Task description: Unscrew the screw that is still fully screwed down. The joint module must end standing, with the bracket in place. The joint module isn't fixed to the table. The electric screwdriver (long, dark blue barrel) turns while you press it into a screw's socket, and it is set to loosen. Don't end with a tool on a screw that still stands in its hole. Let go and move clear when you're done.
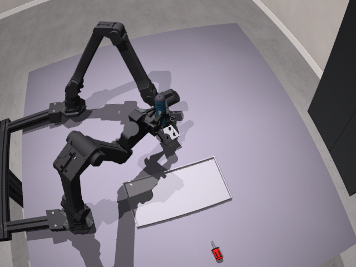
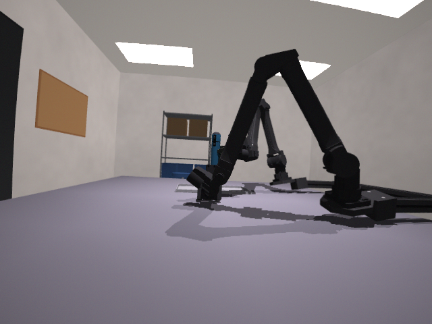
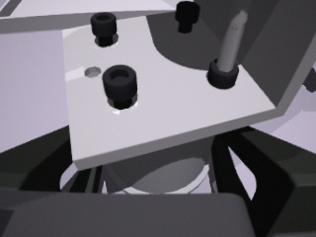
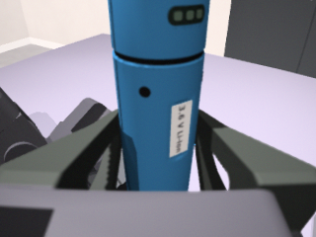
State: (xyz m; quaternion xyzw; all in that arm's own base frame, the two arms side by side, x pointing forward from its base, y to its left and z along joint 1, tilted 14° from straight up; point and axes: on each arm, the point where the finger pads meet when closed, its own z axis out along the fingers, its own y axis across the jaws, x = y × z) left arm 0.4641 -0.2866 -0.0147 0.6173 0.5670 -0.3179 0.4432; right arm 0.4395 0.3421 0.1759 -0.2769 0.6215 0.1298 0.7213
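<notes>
My left hand is 1 cm below the joint module body. From my left hand the other things lie so: white tray (2 cm behind, 26 cm to the right, 2 cm below); then white bracket (5 cm above); then red hand screwdriver (8 cm ahead, 57 cm to the right, 1 cm below).
</notes>
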